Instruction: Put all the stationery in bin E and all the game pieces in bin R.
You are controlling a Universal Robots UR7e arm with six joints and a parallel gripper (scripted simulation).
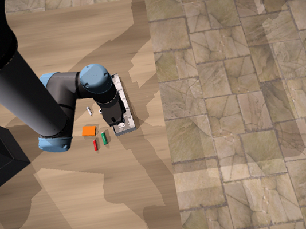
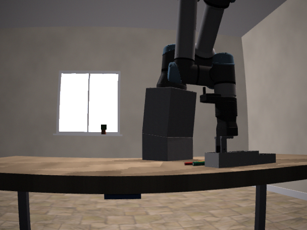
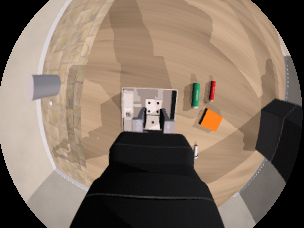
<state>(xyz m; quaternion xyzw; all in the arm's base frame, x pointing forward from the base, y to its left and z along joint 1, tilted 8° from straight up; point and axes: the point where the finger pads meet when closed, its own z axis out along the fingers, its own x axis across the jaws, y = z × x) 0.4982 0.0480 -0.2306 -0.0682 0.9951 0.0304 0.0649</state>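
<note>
My gripper is now 130 mm past the orange eraser and 50 mm above it. The rest, counted from my hand: green marker (80 mm behind, 50 mm to the right, 40 mm below); then white domino (10 mm below); then tray (80 mm to the left, 30 mm below).
</note>
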